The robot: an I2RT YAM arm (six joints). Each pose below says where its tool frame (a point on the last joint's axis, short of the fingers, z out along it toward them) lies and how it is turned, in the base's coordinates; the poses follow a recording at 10 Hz.
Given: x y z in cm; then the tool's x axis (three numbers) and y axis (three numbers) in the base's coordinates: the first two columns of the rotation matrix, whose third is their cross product.
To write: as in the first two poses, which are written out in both.
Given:
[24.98 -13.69 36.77 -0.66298 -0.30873 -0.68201 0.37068 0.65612 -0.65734]
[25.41 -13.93 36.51 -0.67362 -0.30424 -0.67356 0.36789 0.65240 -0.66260]
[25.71 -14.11 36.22 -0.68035 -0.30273 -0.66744 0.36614 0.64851 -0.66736]
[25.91 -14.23 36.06 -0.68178 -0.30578 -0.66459 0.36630 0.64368 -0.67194]
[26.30 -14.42 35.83 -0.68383 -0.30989 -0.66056 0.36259 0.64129 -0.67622]
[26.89 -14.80 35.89 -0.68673 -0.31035 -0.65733 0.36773 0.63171 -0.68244]
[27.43 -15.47 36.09 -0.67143 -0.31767 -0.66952 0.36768 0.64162 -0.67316]
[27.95 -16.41 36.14 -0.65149 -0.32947 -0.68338 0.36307 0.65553 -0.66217]
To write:
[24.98 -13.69 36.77 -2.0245 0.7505 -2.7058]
[25.41 -13.93 36.51 -2.0299 0.7390 -2.7174]
[25.71 -14.11 36.22 -2.0305 0.7308 -2.7229]
[25.91 -14.23 36.06 -2.0235 0.7269 -2.7200]
[26.30 -14.42 35.83 -2.0202 0.7216 -2.7161]
[26.89 -14.80 35.89 -2.0089 0.7173 -2.7171]
[27.43 -15.47 36.09 -2.0073 0.7336 -2.6997]
[27.95 -16.41 36.14 -2.0055 0.7524 -2.6734]

